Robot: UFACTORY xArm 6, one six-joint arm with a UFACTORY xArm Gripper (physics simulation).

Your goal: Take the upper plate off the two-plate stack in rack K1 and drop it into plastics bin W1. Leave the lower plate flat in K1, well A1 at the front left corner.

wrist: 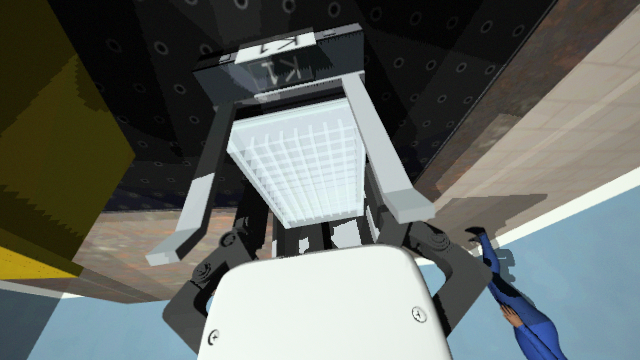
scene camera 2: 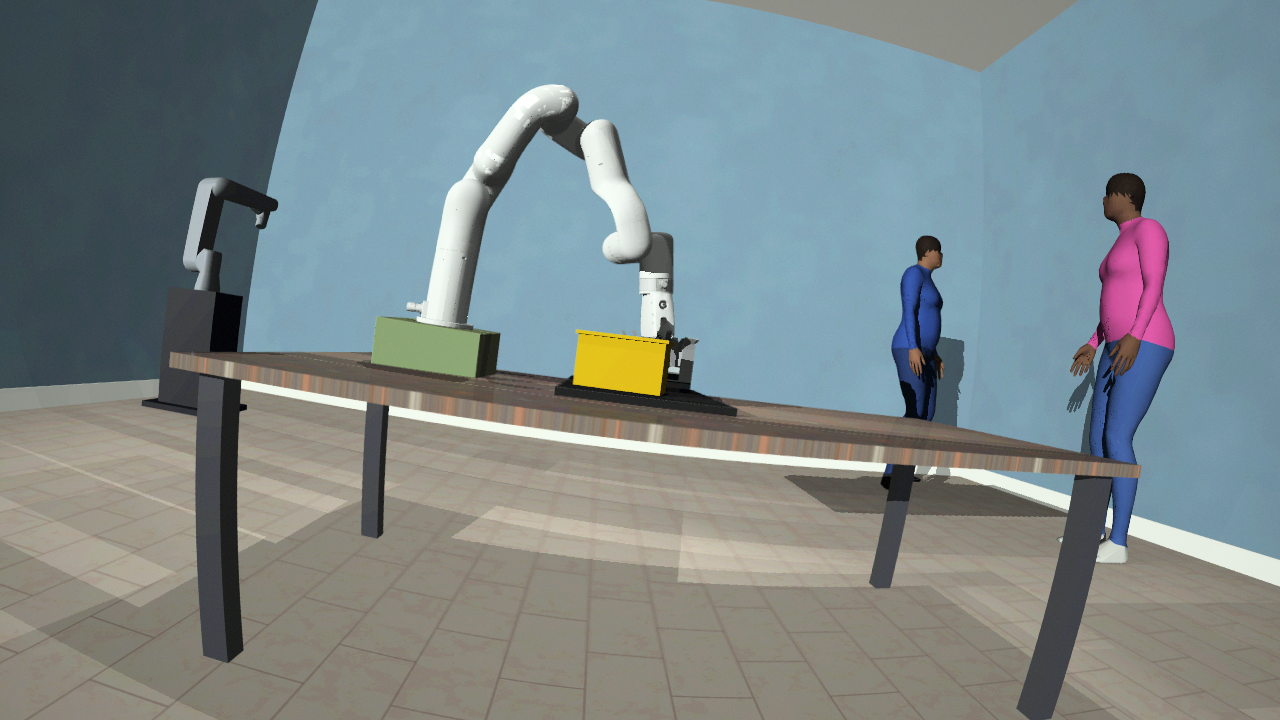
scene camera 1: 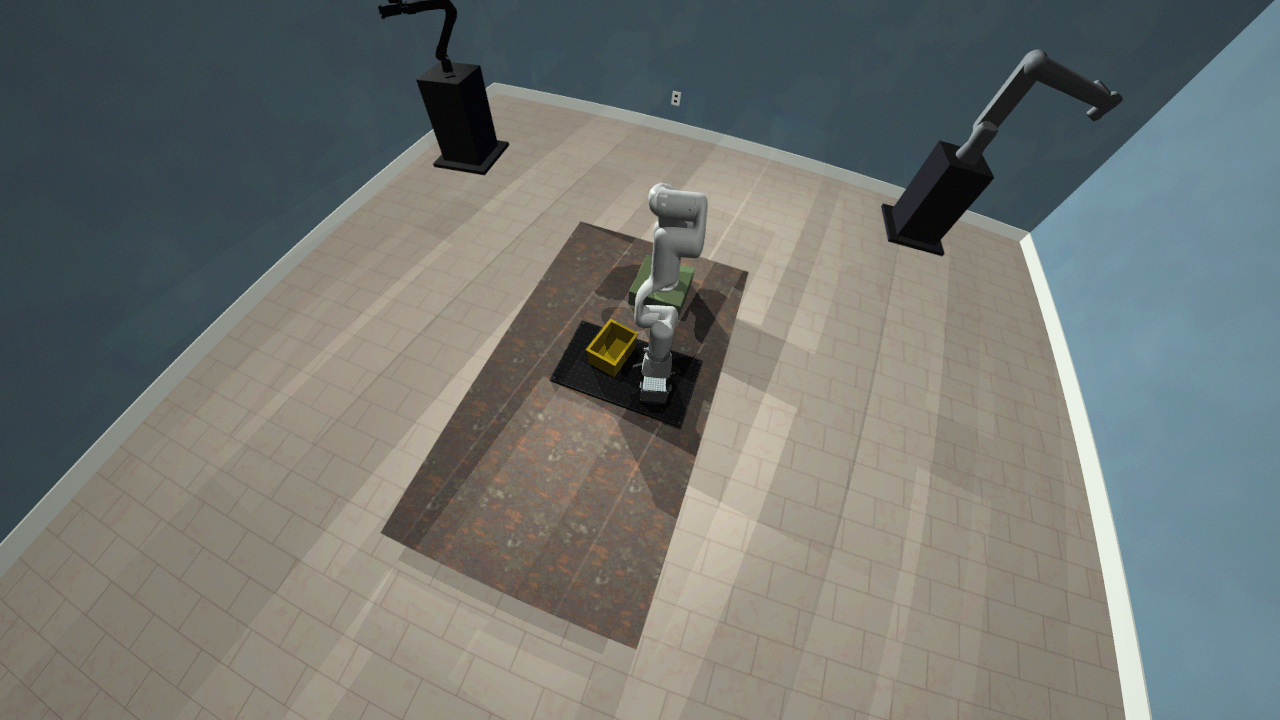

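Pixels of known places: gripper, between the fingertips: [wrist: 312, 185] [scene camera 1: 654, 381]; arm's base, origin of its link: [scene camera 2: 444, 325].
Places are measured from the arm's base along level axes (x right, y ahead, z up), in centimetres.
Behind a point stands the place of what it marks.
The clear upper plate [wrist: 315, 165] @[x -6.9, y 44.0, z -2.8 cm] [scene camera 1: 654, 385] @[x -6.9, y 48.4, z -2.8 cm] lies level at rack K1 [wrist: 215, 82] @[x -1.5, y 39.5, z -5.8 cm], close to the rack's labelled wall in the wrist view. My gripper [wrist: 312, 185] @[x -6.6, y 46.7, z -3.2 cm] [scene camera 2: 682, 362] points down over the rack with one finger along each long side of the upper plate; no gap shows between fingers and plate, and it is shut on that plate. The lower plate cannot be told apart beneath it, and well A1 cannot be made out. The yellow plastics bin W1 [scene camera 1: 602, 360] @[x 13.8, y 44.8, z -0.3 cm] [scene camera 2: 619, 362] @[x 17.8, y 35.4, z -3.0 cm] [wrist: 65, 150] @[x 7.3, y 41.6, z -3.5 cm] stands beside the rack; its inside looks empty in scene camera 1.
Rack and bin stand on a black perforated board [scene camera 1: 581, 389] @[x 19.3, y 54.7, z -8.0 cm] [wrist: 430, 90] @[x -16.7, y 42.1, z -8.0 cm] on the brown table [scene camera 1: 537, 501] @[x 21.0, y 97.3, z -9.3 cm] [scene camera 2: 805, 434] @[x 52.5, y 57.5, z -9.3 cm]. The arm's green base block [scene camera 1: 684, 277] @[x -8.2, y -4.0, z 0.5 cm] [scene camera 2: 427, 347] @[x 11.7, y -1.1, z -4.8 cm] stands behind the board. Two people [scene camera 2: 921, 313] [scene camera 2: 1134, 286] stand beyond the table.
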